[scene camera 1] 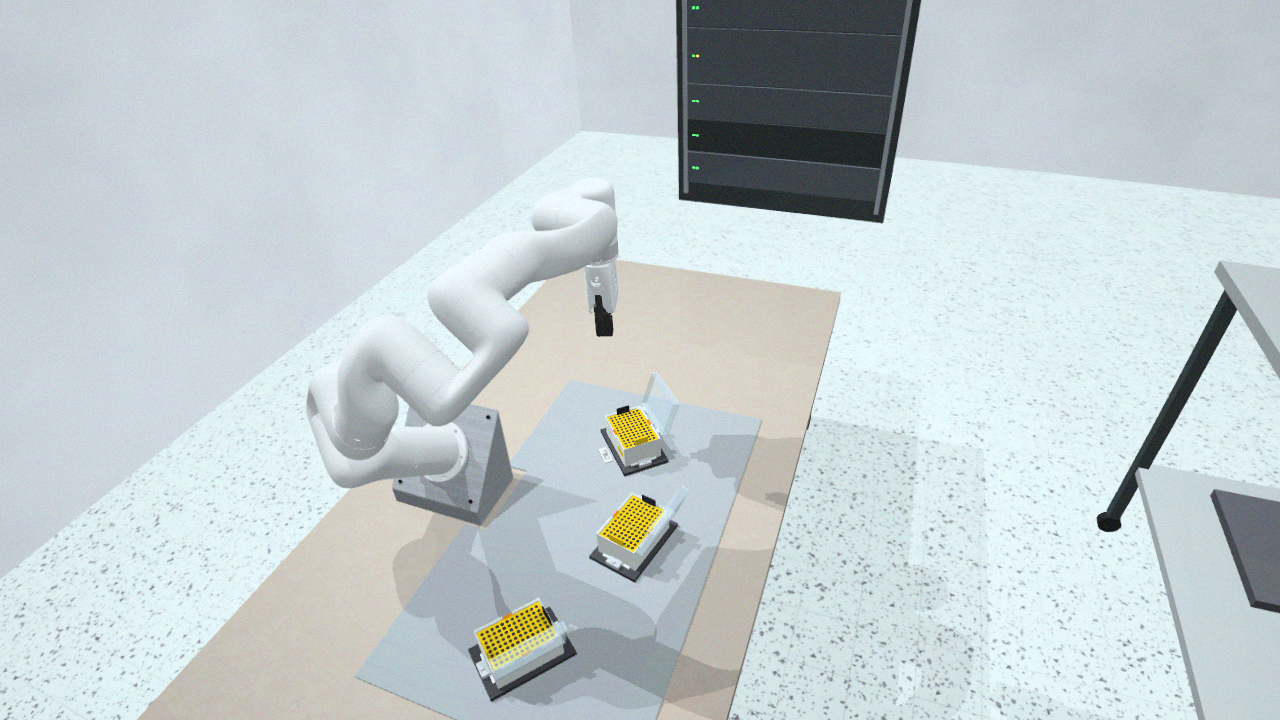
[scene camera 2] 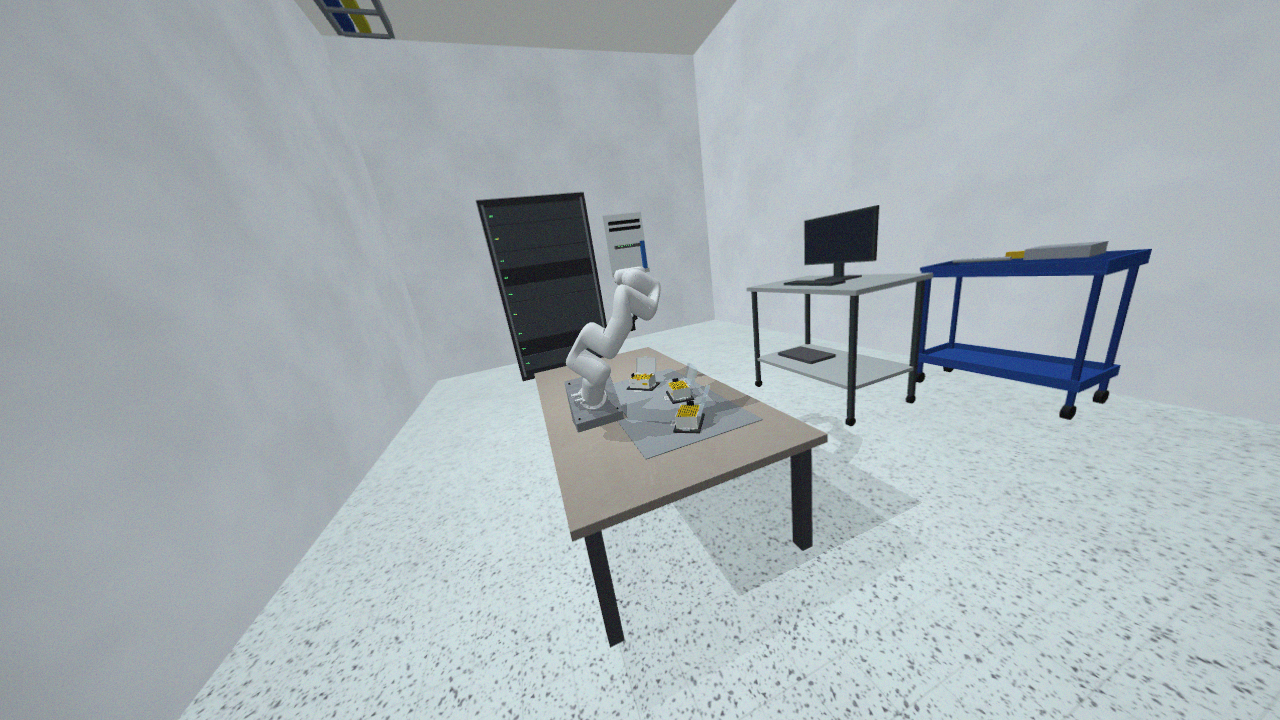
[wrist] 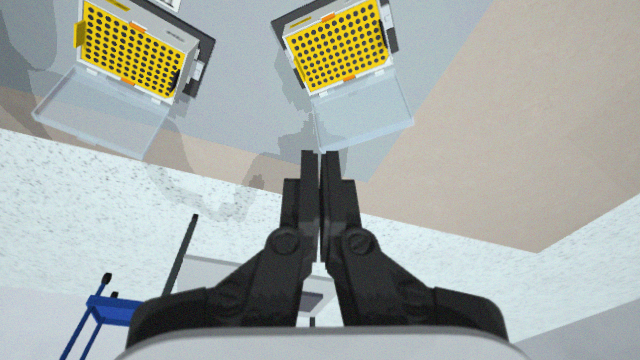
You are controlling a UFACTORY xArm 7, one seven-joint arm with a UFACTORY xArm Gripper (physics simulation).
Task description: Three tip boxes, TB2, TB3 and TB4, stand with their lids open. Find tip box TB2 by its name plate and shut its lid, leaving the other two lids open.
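Frame: origin at the arm's base, x ahead, y left, z up, level; centimetres.
Seen in the pictures: gripper, fingertip midpoint: (scene camera 1: 605, 334) (scene camera 2: 632, 330) (wrist: 318, 173); arm's base, origin of the base link: (scene camera 1: 441, 451) (scene camera 2: 592, 396).
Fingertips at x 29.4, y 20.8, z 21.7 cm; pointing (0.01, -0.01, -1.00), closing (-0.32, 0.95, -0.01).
Offsets run from my fingertips to a thing's top centre. "*": to the spot under its first point. Level surfaces: height alone.
Tip box TB2 @(dz -25.5, dx +2.5, dy +4.1 cm) (scene camera 1: 633, 434) (scene camera 2: 642, 381) (wrist: 340, 45) is the farthest box in scene view 1, yellow-topped on a dark base; its clear lid @(* dz -23.0, dx +7.3, dy +9.7 cm) (scene camera 1: 660, 402) (wrist: 365, 112) stands open. TB4 @(dz -25.5, dx +12.8, dy -20.6 cm) (scene camera 1: 633, 528) (scene camera 2: 679, 389) (wrist: 132, 52) is the middle box, its lid @(* dz -23.3, dx +19.6, dy -22.7 cm) (wrist: 105, 110) open. TB3 (scene camera 1: 521, 642) (scene camera 2: 688, 415) is nearest in scene view 1, lid open; it does not show in the wrist view. Name plates are too small, blurred or cut off to read. My gripper (scene camera 1: 605, 334) (scene camera 2: 633, 325) (wrist: 318, 173) is shut and empty, high above the table beyond TB2. Its tips overlap TB2's lid edge in the wrist view.
The boxes stand on a grey mat @(dz -33.0 cm) (scene camera 1: 429, 635) (scene camera 2: 651, 445) (wrist: 240, 100) on the tan table @(dz -33.3 cm) (scene camera 1: 751, 313) (scene camera 2: 617, 492) (wrist: 530, 125). My arm's grey base (scene camera 1: 492, 456) stands left of TB2 and TB4 in scene view 1. A dark rack (scene camera 1: 683, 107), desk (scene camera 2: 881, 283) and blue cart (scene camera 2: 1029, 266) stand apart.
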